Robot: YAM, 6 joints.
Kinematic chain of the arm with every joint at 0, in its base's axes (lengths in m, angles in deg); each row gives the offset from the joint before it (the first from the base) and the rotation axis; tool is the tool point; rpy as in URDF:
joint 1: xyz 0 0 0.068 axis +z
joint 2: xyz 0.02 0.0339 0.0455 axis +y
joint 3: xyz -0.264 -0.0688 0 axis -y
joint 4: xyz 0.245 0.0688 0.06 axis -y
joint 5: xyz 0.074 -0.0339 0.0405 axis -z
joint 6: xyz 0.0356 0 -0.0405 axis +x
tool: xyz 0 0 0 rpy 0 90 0
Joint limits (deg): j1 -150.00..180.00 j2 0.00..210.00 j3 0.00..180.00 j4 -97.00..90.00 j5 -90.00..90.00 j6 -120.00..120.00
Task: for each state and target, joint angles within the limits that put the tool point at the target. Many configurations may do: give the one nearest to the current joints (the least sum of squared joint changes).
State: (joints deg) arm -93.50 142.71 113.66 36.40 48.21 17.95
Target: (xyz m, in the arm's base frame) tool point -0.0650 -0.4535 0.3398
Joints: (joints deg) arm -94.48 111.49 88.37 36.41 55.58 17.95
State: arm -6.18 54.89 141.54 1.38 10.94 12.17
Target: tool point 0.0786 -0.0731 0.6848
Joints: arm -36.25 73.64 127.97 -2.88 20.51 12.17
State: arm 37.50 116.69 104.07 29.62 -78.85 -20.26
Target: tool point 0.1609 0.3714 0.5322
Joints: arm 61.75 111.86 125.10 31.23 -72.91 -20.26
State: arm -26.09 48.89 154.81 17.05 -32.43 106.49
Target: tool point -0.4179 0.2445 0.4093
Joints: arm -27.51 44.55 180.00 55.16 -41.98 106.49
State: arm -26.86 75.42 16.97 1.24 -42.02 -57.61
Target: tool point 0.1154 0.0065 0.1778
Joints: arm -11.70 28.73 14.59 -26.53 -56.72 -57.61
